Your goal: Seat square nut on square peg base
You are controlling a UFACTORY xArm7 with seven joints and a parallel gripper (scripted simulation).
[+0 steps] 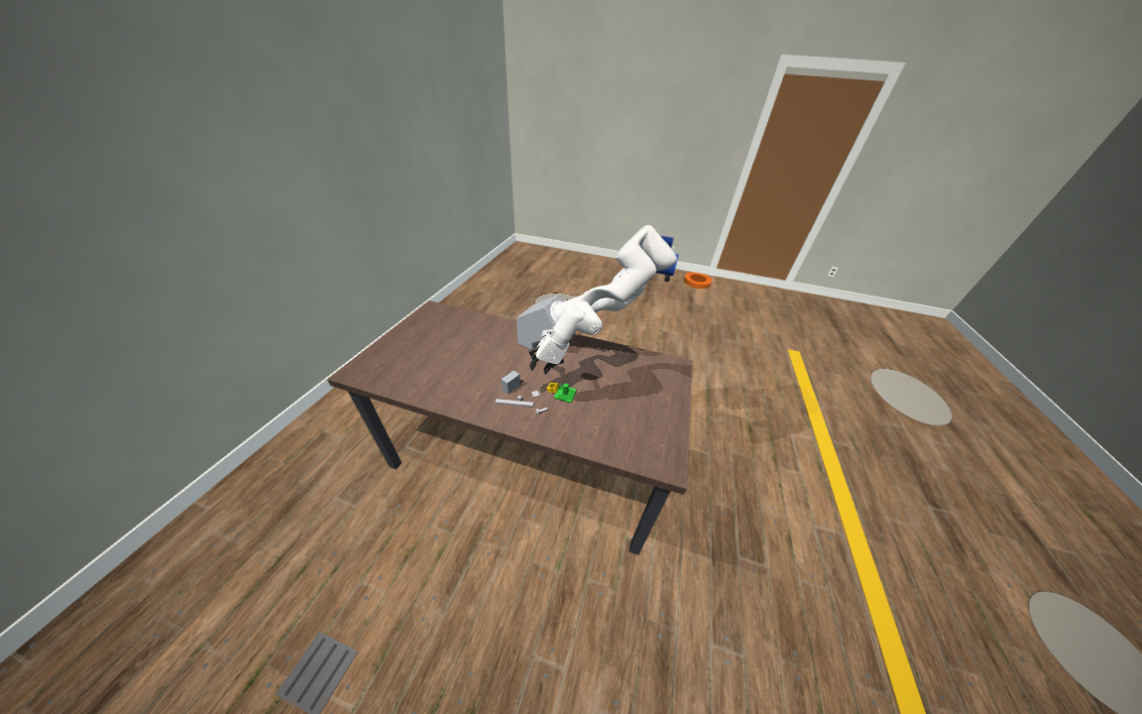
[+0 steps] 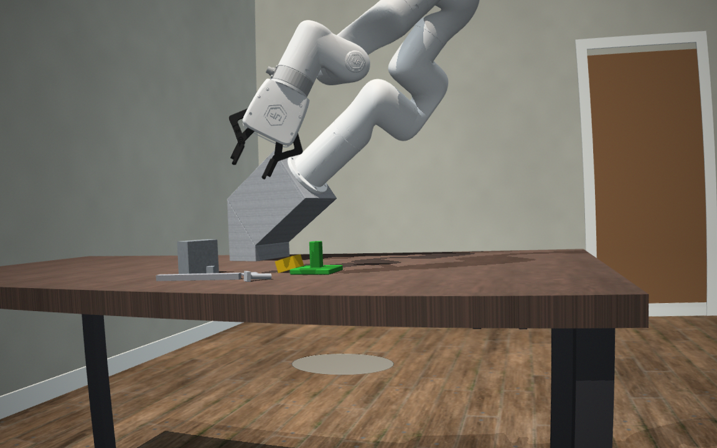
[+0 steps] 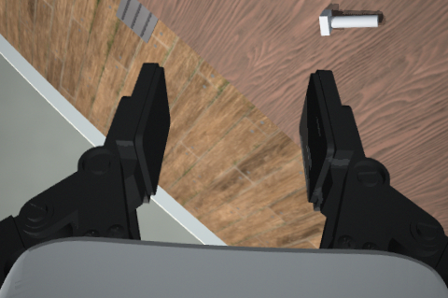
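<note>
Right now my hand is 210 mm above the small grey square tile, 40 mm to the left of it and 40 mm past it. Also, from my hand: grey bolt 200 mm below, 40 mm ahead, 20 mm to the left; then grey block 180 mm below, 160 mm to the right, 30 mm behind; then flat grey bar 210 mm below, 100 mm to the right, 50 mm ahead.
</note>
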